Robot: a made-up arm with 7 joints. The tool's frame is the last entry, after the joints. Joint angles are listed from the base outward. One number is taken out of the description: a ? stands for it. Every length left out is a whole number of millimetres.
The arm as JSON. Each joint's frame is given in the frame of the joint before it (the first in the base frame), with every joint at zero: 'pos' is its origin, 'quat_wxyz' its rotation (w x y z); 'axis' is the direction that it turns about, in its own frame. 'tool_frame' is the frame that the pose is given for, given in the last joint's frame.
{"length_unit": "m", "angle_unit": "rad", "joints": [
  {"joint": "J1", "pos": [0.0, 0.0, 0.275], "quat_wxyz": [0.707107, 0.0, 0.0, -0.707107], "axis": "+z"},
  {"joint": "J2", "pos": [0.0, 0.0, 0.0], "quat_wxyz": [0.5, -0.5, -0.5, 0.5], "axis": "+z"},
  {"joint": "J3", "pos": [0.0, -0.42, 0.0], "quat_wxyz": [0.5, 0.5, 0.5, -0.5], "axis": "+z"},
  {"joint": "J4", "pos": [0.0, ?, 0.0], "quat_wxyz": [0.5, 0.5, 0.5, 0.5], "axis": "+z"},
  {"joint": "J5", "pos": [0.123, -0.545, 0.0], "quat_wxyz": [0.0, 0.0, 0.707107, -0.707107], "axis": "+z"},
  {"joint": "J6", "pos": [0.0, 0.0, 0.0], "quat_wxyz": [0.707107, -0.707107, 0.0, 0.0], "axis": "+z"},
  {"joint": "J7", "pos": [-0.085, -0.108, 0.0], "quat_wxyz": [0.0, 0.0, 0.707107, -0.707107], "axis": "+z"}
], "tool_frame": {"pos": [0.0, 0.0, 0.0], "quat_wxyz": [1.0, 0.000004, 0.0, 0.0]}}
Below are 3 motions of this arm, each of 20 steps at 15 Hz.
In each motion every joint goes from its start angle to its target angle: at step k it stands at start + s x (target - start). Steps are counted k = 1, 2, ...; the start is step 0. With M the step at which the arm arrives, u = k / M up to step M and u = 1 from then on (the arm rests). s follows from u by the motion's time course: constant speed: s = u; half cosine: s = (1 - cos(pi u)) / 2; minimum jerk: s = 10 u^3 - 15 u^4 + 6 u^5.
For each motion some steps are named. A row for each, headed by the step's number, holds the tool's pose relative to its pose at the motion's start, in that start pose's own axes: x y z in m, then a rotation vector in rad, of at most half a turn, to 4 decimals.
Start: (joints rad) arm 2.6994 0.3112 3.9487 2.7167 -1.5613 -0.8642 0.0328
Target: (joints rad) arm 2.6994 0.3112 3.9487 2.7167 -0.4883 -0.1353 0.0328
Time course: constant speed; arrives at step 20
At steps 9, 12, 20:
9: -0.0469 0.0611 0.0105 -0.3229 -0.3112 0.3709
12: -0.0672 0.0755 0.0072 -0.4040 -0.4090 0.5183
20: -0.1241 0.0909 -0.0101 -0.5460 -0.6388 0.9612

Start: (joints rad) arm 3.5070 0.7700 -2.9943 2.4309 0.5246 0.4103 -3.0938
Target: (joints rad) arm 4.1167 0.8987 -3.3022 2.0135 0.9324 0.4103 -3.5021
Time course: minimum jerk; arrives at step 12
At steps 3, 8, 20:
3: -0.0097 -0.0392 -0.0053 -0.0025 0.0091 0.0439
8: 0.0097 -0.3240 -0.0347 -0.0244 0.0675 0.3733
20: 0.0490 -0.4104 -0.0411 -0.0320 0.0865 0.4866

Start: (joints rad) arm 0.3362 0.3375 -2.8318 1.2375 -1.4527 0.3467 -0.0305
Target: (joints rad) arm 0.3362 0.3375 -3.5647 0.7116 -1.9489 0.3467 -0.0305
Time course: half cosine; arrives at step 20
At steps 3, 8, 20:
3: -0.0278 -0.0174 0.0149 0.0198 -0.0398 -0.0210
8: -0.1791 -0.1188 0.0654 0.1476 -0.2324 -0.1208
20: -0.4656 -0.3788 0.0082 0.5366 -0.5228 -0.2455

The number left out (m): 0.064
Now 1 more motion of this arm.
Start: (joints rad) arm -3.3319 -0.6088 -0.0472 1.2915 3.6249 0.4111 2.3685
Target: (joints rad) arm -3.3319 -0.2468 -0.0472 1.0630 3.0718 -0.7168 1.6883
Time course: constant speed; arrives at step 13
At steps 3, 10, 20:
3: -0.1134 -0.0427 -0.0224 0.2776 -0.2672 -0.2976
10: -0.3230 -0.0718 -0.1414 1.0683 -0.8094 -0.9001
20: -0.3783 -0.0606 -0.1996 1.4734 -1.0031 -1.0860

